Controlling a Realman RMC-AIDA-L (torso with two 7-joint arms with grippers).
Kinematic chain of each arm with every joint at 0, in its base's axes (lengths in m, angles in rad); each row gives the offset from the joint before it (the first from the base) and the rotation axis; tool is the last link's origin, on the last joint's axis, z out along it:
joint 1: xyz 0 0 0.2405 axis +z
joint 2: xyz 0 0 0 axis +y
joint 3: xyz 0 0 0.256 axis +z
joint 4: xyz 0 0 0 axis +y
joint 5: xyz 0 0 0.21 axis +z
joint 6: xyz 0 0 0 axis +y
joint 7: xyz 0 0 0.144 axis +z
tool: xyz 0 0 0
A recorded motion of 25 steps. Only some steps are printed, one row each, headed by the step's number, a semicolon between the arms.
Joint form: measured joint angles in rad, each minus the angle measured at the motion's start. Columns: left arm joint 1, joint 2, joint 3, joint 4, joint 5, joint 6, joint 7; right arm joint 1, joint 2, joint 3, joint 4, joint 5, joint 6, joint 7.
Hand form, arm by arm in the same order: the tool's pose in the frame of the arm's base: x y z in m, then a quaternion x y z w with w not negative. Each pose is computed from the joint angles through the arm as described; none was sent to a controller.
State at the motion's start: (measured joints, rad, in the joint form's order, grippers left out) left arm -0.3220 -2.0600 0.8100 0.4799 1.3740 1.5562 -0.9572; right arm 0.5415 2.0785 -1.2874 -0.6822 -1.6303 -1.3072 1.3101
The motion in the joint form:
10: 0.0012 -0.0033 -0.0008 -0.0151 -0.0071 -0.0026 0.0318; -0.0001 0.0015 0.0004 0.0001 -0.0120 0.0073 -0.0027
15: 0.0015 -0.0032 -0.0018 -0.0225 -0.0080 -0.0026 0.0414; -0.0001 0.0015 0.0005 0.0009 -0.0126 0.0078 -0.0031
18: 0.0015 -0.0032 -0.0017 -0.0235 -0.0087 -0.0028 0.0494; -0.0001 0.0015 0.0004 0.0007 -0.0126 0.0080 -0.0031
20: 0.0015 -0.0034 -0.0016 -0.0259 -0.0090 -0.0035 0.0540; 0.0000 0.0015 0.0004 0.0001 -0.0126 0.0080 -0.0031
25: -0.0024 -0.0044 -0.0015 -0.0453 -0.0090 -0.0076 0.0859; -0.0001 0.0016 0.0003 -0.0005 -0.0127 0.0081 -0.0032
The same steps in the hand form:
10: -0.2954 0.2932 0.0197 -0.84383 -0.15800 -0.40242 0.31786; 0.2088 0.3377 -0.0610 -0.96916 0.10313 0.20539 0.08894
15: -0.2962 0.2924 0.0188 -0.84358 -0.15758 -0.40181 0.31952; 0.2091 0.3376 -0.0611 -0.96922 0.10331 0.20498 0.08902
18: -0.2963 0.2924 0.0187 -0.84397 -0.15472 -0.40075 0.32122; 0.2091 0.3377 -0.0611 -0.96923 0.10322 0.20494 0.08911
20: -0.2965 0.2922 0.0182 -0.84407 -0.15411 -0.40014 0.32201; 0.2089 0.3378 -0.0610 -0.96925 0.10290 0.20498 0.08921
25: -0.2972 0.2915 0.0145 -0.84533 -0.14929 -0.39632 0.32568; 0.2088 0.3378 -0.0610 -0.96927 0.10261 0.20496 0.08930

